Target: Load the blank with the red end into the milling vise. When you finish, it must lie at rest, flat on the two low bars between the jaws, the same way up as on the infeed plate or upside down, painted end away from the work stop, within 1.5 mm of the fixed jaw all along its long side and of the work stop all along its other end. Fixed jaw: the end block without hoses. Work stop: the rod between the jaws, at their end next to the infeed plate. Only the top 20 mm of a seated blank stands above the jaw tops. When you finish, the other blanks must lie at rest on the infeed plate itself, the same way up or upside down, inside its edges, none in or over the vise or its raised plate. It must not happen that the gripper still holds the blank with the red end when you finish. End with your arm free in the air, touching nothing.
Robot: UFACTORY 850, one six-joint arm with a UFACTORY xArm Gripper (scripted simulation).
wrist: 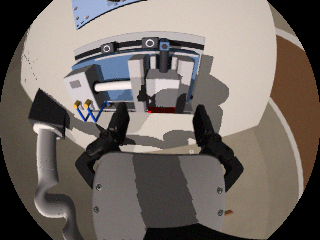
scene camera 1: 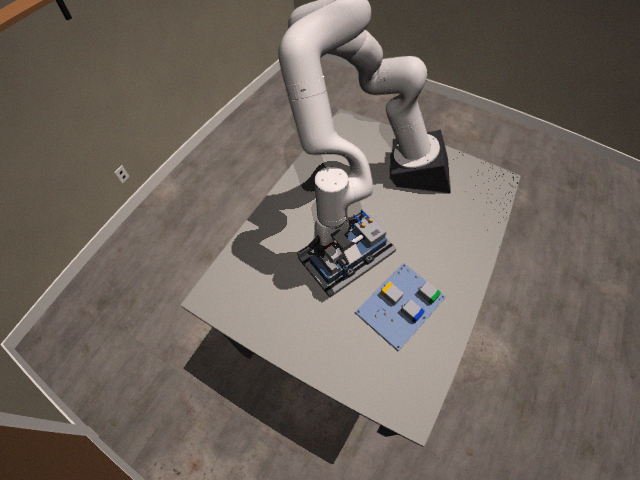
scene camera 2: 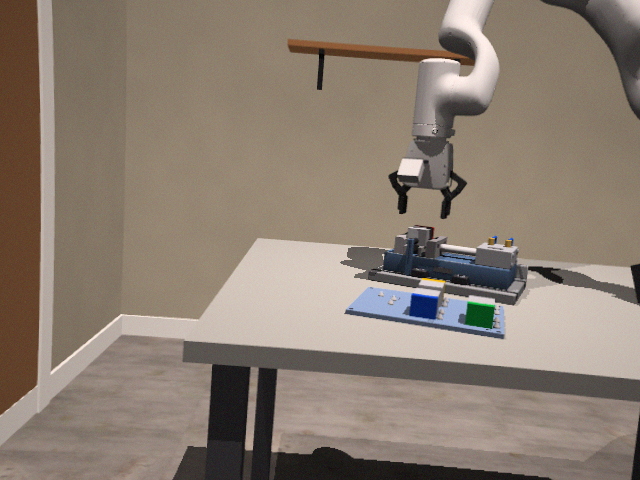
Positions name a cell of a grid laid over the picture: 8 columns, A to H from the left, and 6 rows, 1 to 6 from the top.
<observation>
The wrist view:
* gripper: E3
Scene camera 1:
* gripper: E4
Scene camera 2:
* gripper: F3
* blue-ended blank: F4
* green-ended blank: G4
</observation>
